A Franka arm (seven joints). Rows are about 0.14 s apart.
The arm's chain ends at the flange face. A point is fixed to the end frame.
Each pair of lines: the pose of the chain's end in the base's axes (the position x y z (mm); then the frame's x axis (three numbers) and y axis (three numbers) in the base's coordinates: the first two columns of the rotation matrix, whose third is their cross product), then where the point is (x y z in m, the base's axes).
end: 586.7 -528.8 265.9 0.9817 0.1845 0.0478 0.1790 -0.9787 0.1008
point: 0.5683 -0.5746 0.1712
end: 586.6 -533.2 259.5 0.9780 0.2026 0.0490 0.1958 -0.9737 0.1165
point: 0.5695 -0.5808 0.1655
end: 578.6 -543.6 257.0 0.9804 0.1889 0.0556 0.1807 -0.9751 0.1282
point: 0.5616 -0.5919 0.1633
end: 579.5 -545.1 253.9 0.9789 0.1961 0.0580 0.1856 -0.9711 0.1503
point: 0.5634 -0.5955 0.1612
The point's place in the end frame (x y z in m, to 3 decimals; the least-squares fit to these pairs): -0.031 0.032 0.097
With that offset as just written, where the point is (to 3 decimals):
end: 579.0 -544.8 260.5 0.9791 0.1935 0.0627 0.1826 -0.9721 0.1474
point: 0.563 -0.595 0.168
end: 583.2 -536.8 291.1 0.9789 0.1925 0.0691 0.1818 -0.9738 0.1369
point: 0.568 -0.586 0.197
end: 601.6 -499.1 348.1 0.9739 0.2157 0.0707 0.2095 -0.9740 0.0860
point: 0.587 -0.544 0.252
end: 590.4 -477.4 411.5 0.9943 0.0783 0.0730 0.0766 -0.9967 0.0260
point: 0.569 -0.514 0.313
